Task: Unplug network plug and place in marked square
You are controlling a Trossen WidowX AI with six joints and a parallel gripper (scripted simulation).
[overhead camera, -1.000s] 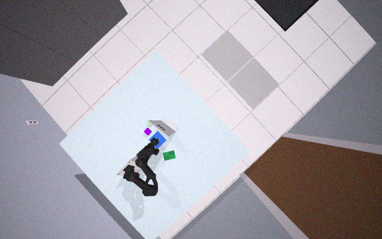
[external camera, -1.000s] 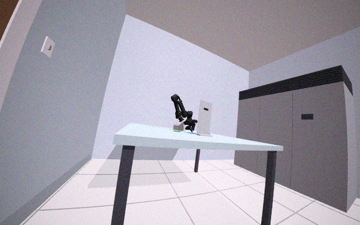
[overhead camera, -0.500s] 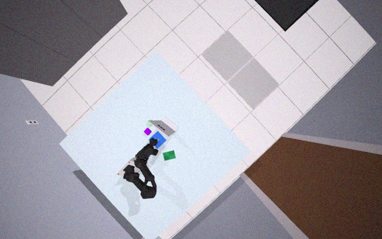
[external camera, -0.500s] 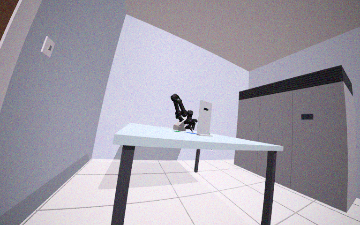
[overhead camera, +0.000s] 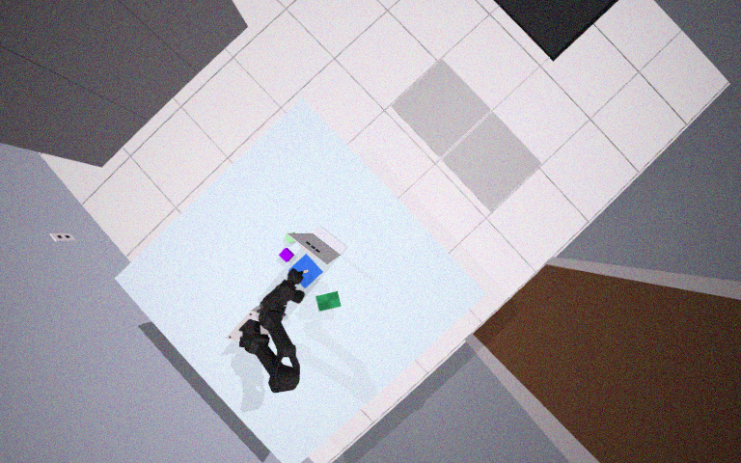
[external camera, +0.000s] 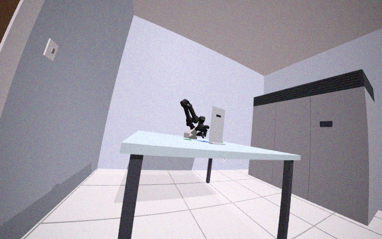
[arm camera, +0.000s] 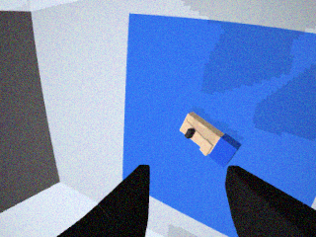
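Right now my gripper tip is 10 mm short of the blue marked square and 40 mm above it. From my gripper tip the other things lie so: light green cube 80 mm ahead, 160 mm to the left, 30 mm below; then purple cube 120 mm to the left, 20 mm below; then dark green flat patch 20 mm behind, 180 mm to the right, 40 mm below.
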